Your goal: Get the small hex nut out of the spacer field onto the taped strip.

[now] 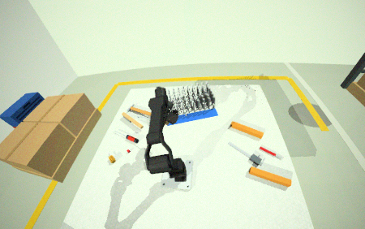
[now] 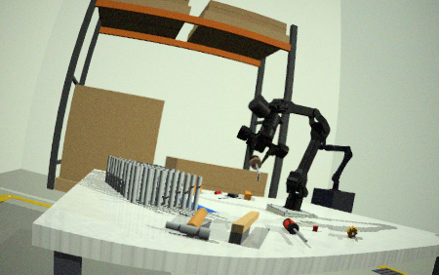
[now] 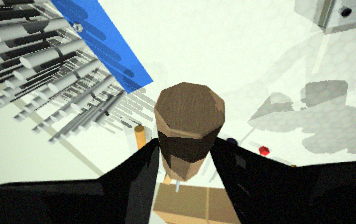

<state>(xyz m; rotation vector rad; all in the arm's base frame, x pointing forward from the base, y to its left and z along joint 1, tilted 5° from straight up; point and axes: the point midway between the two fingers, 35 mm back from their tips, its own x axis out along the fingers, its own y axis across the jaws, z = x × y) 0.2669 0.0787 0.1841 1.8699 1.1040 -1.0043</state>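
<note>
My gripper tip is now 4 cm short of the tool with thin metal rod, 9 cm to the right of it and 2 cm above it. From my gripper tip the other things lie so: tiny red piece (10 cm behind, 27 cm to the left, 17 cm below); then red screwdriver (18 cm behind, 66 cm to the right, 18 cm below); then blue taped strip (18 cm ahead, 17 cm to the right, 18 cm below).
</note>
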